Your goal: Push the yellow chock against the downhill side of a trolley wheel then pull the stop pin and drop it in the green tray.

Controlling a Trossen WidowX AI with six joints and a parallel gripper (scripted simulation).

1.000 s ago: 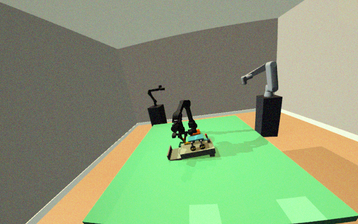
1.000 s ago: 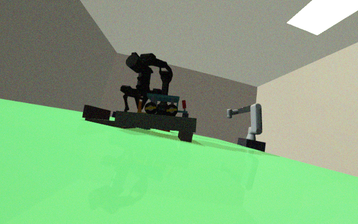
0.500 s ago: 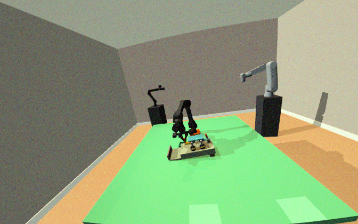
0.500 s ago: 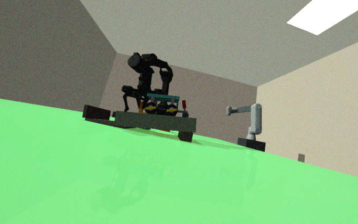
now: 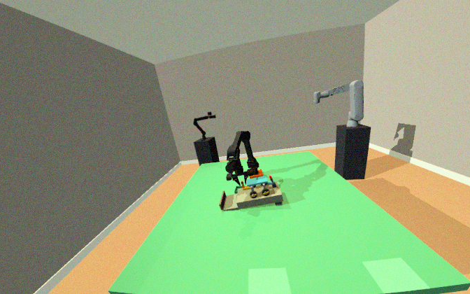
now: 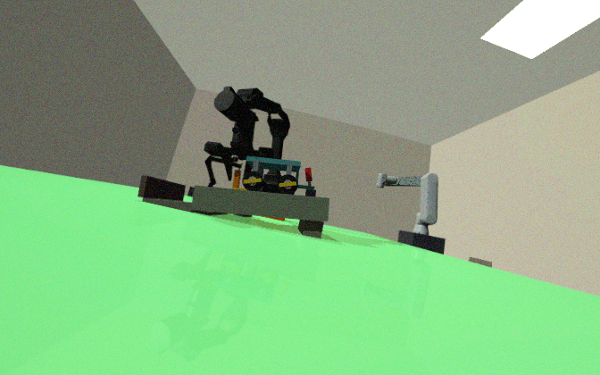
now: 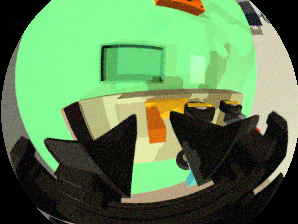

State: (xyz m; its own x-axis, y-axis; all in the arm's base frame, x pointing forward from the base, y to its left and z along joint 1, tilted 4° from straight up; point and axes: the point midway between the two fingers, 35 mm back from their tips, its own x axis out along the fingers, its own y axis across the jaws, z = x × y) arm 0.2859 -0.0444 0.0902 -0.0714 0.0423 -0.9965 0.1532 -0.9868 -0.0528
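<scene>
Now: gripper tip 10 mm short of the stop pin, 200 mm to the right of it and 30 mm below it. From my gripper tip the other things lie so: trolley 40 mm ahead, 110 mm to the left, 20 mm above; brown stop block 80 mm ahead, 140 mm to the right, 60 mm below.
</scene>
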